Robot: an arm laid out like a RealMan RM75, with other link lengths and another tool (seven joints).
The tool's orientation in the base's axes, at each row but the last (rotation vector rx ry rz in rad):
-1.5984 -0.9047 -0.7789
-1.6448 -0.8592 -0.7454
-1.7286 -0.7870 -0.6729
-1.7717 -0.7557 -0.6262
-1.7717 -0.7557 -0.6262
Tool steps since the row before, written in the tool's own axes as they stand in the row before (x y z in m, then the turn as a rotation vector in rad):
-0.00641 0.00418 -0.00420 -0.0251 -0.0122 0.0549
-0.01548 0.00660 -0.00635 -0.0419 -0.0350 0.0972
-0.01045 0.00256 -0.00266 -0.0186 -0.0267 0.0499
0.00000 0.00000 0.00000 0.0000 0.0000 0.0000
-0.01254 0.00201 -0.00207 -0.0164 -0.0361 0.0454
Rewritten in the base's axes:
0.00034 -0.00563 -0.00666 -0.0215 0.0513 -0.0264
-0.00312 -0.00971 -0.01482 -0.0479 0.0934 -0.0376
-0.00466 -0.00495 -0.00875 -0.0296 0.0503 -0.0120
0.00000 0.00000 0.00000 0.0000 0.0000 0.0000
-0.00691 -0.00486 -0.00971 -0.0354 0.0487 -0.0032

